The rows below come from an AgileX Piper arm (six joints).
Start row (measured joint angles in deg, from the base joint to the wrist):
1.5, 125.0, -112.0, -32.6, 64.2, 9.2
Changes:
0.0, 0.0, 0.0, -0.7, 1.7, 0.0
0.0, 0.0, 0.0, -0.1, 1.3, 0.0
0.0, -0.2, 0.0, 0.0, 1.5, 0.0
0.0, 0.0, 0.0, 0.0, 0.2, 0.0
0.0, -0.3, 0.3, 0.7, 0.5, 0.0
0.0, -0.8, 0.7, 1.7, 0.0, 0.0
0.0, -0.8, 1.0, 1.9, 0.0, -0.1
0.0, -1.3, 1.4, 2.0, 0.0, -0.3
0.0, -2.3, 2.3, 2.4, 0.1, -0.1
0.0, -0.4, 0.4, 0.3, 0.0, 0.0
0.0, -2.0, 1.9, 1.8, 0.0, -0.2
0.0, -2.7, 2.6, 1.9, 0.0, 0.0
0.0, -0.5, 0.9, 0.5, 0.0, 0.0
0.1, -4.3, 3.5, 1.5, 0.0, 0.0
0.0, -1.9, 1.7, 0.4, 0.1, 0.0
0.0, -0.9, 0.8, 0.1, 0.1, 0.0
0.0, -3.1, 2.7, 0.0, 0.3, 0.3
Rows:
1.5, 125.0, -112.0, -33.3, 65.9, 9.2
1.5, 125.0, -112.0, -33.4, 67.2, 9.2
1.5, 124.8, -112.0, -33.4, 68.7, 9.2
1.5, 124.8, -112.0, -33.4, 68.9, 9.2
1.5, 124.5, -111.7, -32.7, 69.4, 9.2
1.5, 123.7, -111.0, -31.0, 69.4, 9.2
1.5, 122.9, -110.0, -29.1, 69.4, 9.1
1.5, 121.6, -108.6, -27.1, 69.4, 8.8
1.5, 119.3, -106.3, -24.7, 69.5, 8.7
1.5, 118.9, -105.9, -24.4, 69.5, 8.7
1.5, 116.9, -104.0, -22.6, 69.5, 8.5
1.5, 114.2, -101.4, -20.7, 69.5, 8.5
1.5, 113.7, -100.5, -20.2, 69.5, 8.5
1.6, 109.4, -97.0, -18.7, 69.5, 8.5
1.6, 107.5, -95.3, -18.3, 69.6, 8.5
1.6, 106.6, -94.5, -18.2, 69.7, 8.5
1.6, 103.5, -91.8, -18.2, 70.0, 8.8

